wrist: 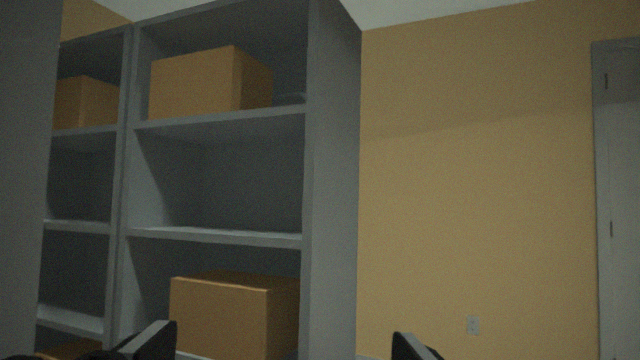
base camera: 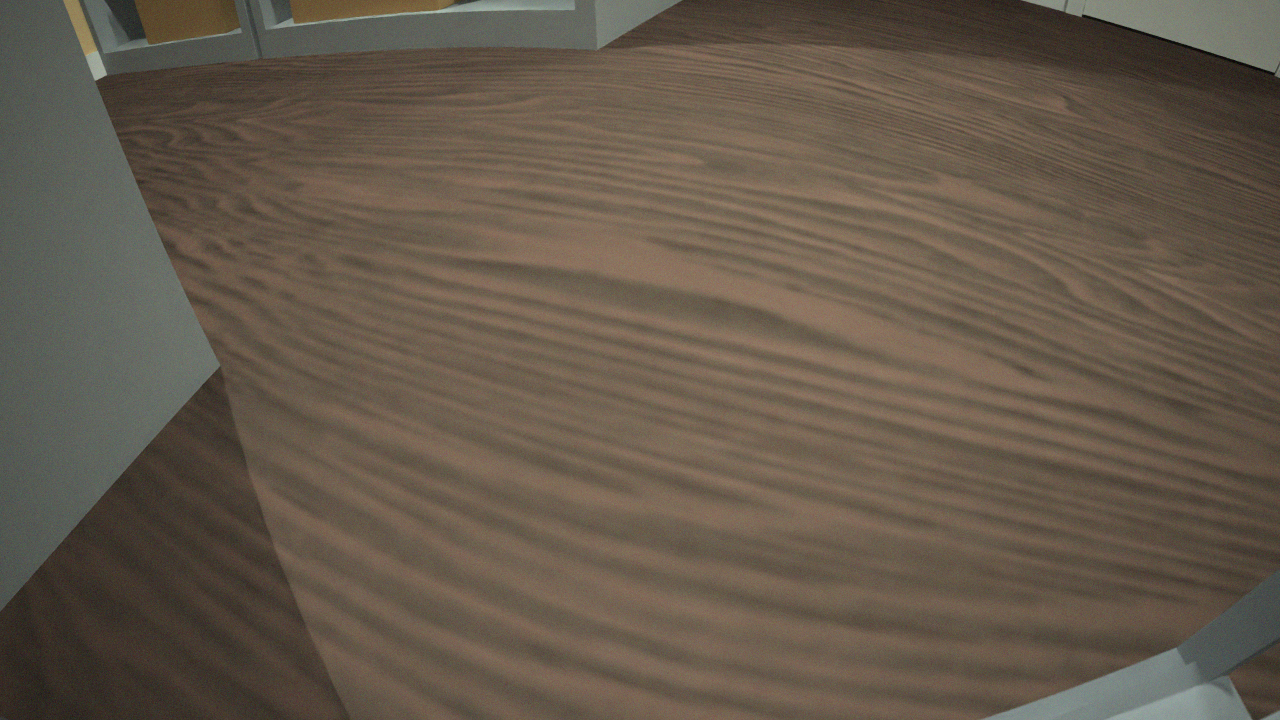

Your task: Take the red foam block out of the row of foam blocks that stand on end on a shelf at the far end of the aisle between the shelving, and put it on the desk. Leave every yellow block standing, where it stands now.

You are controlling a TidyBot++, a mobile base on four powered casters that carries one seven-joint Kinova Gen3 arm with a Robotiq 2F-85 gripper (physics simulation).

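Frame: origin at the arm's base, x up, y ahead, z left, level; metres.
Seen in the pictures: gripper, between the fingertips: (wrist: pixel 285 351).
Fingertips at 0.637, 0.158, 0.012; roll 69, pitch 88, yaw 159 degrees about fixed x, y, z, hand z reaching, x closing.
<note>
A point is followed by its place in that frame, as x, y, z.
My gripper (wrist: pixel 285 345) @(0.637, 0.158, 0.012) is open; its two fingertips show at the lower edge of the wrist view, wide apart, with no thing between them. Behind them, some way off, stands a grey shelving unit (wrist: pixel 332 200) @(0.729, 1.385, -0.103) (base camera: pixel 429 31) @(-0.359, 1.405, 0.289) with several shelves. The red foam block, the yellow blocks and the desk do not show in either view.
Cardboard boxes (wrist: pixel 217 317) @(0.290, 1.435, 0.305) (wrist: pixel 192 85) @(1.183, 1.519, 0.467) (base camera: pixel 187 17) @(-0.258, 1.832, 1.072) stand on the shelves. A grey panel (wrist: pixel 25 150) @(0.758, 0.490, 0.360) (base camera: pixel 80 295) @(-0.253, 0.444, 0.384) rises close on the left. A yellow wall (wrist: pixel 475 175) @(0.940, 2.353, -1.094) and a pale door (wrist: pixel 622 225) @(0.652, 1.989, -1.755) (base camera: pixel 1181 31) @(-0.345, 1.842, -2.036) are to the right. Wooden floor (base camera: pixel 671 358) @(-0.396, 0.477, -0.047) lies ahead.
</note>
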